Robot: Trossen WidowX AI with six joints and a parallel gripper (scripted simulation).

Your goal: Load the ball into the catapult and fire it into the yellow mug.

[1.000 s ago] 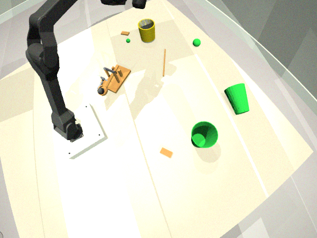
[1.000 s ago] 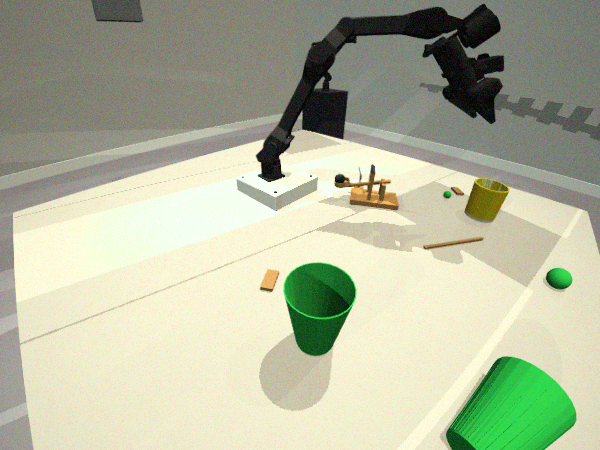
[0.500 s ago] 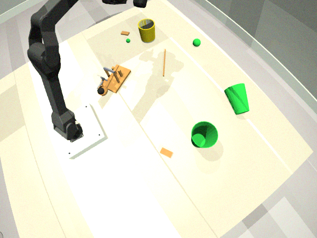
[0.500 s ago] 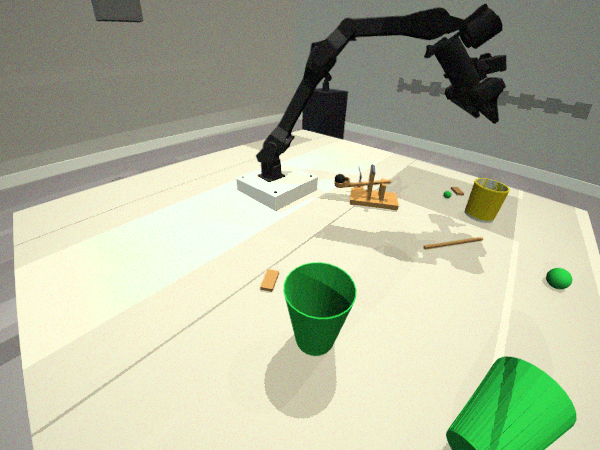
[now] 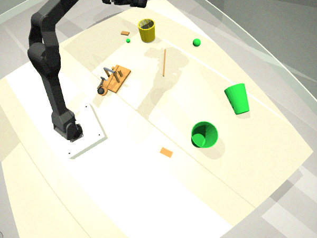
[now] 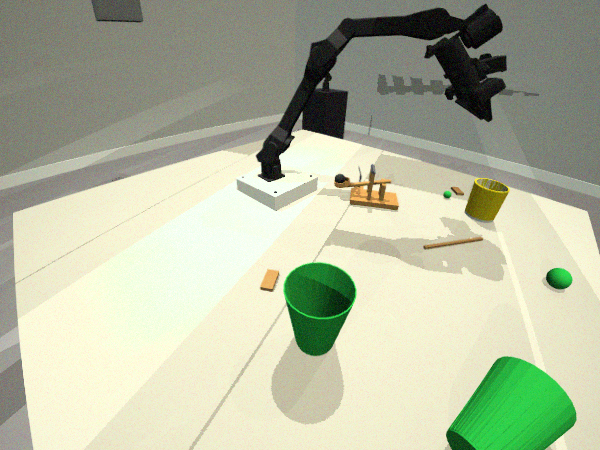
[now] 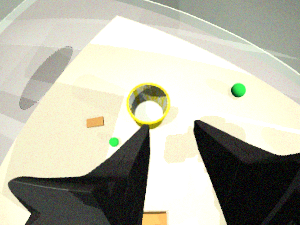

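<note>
My gripper tip is now 290 mm past the black ball, 180 mm to the left of it and 210 mm above it. Also, from my gripper tip: yellow mug 60 mm ahead, 60 mm to the left, 240 mm below; small green ball 50 mm behind, 90 mm to the left, 260 mm below; thin wooden stick 60 mm ahead, 140 mm to the right, 270 mm below.
</note>
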